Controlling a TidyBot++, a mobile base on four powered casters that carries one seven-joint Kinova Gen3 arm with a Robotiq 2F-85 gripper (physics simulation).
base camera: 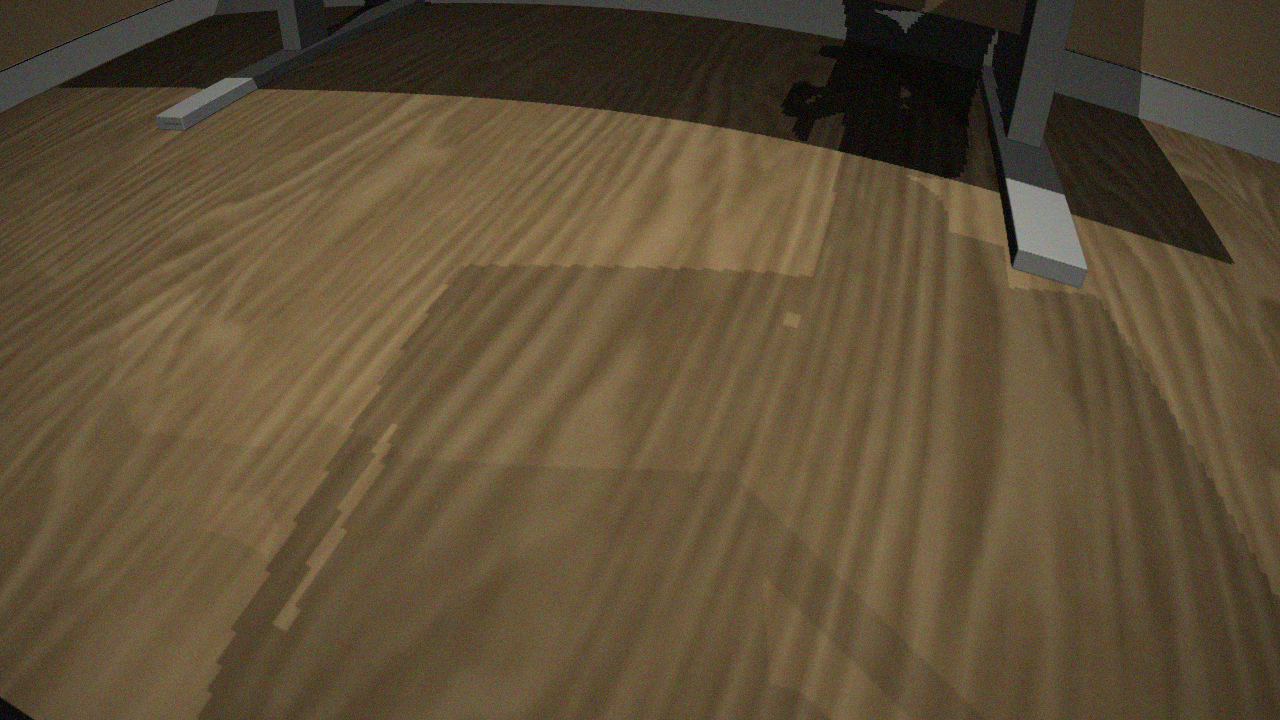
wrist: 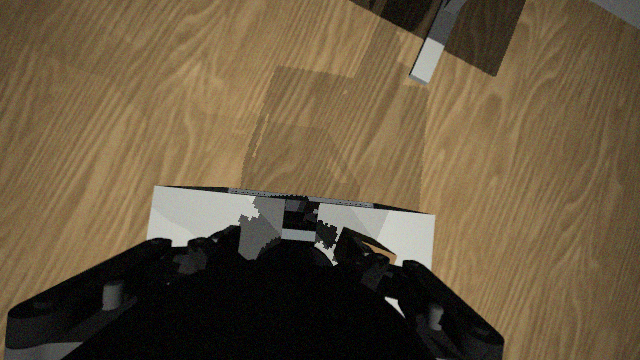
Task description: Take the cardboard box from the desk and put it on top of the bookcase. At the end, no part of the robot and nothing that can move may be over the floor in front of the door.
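Frame: origin at the arm's base, x down, y left, z ahead, level; millimetres.
Where they show: gripper, fingertip midpoint: (wrist: 294, 243).
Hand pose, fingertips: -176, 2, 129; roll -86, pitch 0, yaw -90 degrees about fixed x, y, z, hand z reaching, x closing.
Note:
After its pixels a point has its place, as x, y, z.
My gripper (wrist: 294, 243) @(-176, 2, 129) is open and empty at the bottom of the wrist view. It points down over a white, box-shaped top that looks like my own base (wrist: 195, 215) @(14, 177, 108). Of the desk, the underframe shows: its right foot (base camera: 1047, 223) (wrist: 428, 60) and, in the base view, its left foot (base camera: 210, 100) near the top left. The desk top does not show in either view. The cardboard box, the bookcase and the door do not show in either view.
The wood floor (base camera: 626, 376) @(397, 8, 494) (wrist: 150, 100) @(397, 584, 429) lies between my base and the desk feet, with shadows across it. Behind the desk feet, a grey baseboard (base camera: 1208, 111) @(343, -1053, 1211) runs along the tan wall (base camera: 1208, 44) @(223, -1018, 1236).

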